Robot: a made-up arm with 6 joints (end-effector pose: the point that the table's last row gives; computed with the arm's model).
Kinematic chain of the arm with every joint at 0, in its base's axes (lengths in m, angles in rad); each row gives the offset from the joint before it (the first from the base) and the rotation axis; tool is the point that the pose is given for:
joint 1: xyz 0 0 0.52 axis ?
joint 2: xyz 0.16 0 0 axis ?
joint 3: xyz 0 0 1.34 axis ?
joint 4: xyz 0 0 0.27 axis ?
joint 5: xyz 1.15 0 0 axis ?
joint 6: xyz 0.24 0 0 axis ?
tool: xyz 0 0 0
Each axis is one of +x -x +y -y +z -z.
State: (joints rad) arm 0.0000 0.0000 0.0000 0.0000 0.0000 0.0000
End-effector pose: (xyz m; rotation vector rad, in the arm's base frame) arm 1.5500 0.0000 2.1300 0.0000 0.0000 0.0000
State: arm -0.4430 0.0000 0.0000 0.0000 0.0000 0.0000
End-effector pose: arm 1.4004 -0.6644 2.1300 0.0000 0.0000 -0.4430
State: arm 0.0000 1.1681 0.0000 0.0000 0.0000 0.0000
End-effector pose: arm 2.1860 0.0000 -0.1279 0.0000 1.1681 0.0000
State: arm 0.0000 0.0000 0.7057 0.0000 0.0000 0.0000
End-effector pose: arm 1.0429 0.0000 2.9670 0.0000 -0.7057 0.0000
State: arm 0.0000 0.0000 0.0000 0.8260 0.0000 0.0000
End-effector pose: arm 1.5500 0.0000 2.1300 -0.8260 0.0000 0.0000
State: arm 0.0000 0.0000 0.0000 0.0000 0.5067 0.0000
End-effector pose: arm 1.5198 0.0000 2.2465 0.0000 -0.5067 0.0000
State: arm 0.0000 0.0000 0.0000 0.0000 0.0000 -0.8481
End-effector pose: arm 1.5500 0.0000 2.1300 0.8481 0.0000 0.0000
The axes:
joint 1: +z
joint 2: +y
joint 3: -y
joint 4: -x
joint 5: -y
joint 6: -x

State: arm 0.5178 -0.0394 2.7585 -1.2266 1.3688 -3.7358
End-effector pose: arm -0.8798 -0.7559 1.9338 1.5922 -1.0446 -1.1842
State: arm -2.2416 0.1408 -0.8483 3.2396 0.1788 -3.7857
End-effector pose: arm -0.8112 -1.0155 0.8136 1.5908 0.0857 -2.2038
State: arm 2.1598 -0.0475 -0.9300 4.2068 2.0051 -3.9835
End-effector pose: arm -0.3359 0.8457 1.1528 -1.7102 0.0202 -0.0865
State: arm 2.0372 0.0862 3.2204 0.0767 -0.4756 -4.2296
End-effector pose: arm 0.4973 -0.9690 1.7047 0.6357 -0.8968 -0.7182
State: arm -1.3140 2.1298 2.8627 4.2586 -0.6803 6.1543
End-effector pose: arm 0.6556 -1.9623 0.9534 1.2146 -0.8767 0.3055
